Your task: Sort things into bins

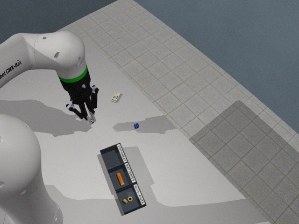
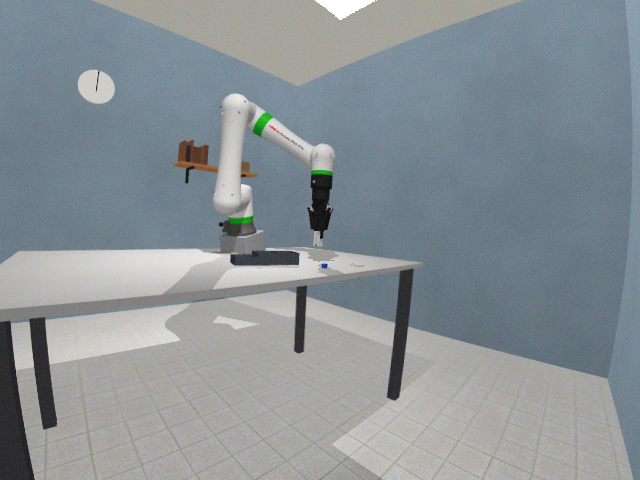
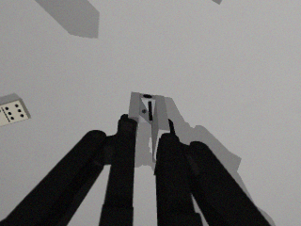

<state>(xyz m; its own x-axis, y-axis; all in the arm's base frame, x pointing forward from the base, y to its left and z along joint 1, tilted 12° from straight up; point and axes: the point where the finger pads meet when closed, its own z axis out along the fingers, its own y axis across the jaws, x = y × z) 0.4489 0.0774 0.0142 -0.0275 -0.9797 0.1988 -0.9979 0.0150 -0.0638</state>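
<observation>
Now: the dark three-part bin 60 mm behind my hand, 240 mm to the right of it and 80 mm below it. Also, from my hand: cream domino (170 mm ahead, 50 mm to the left, 100 mm below); then silver sharpener (30 mm below); then blue die (130 mm ahead, 120 mm to the right, 90 mm below).
</observation>
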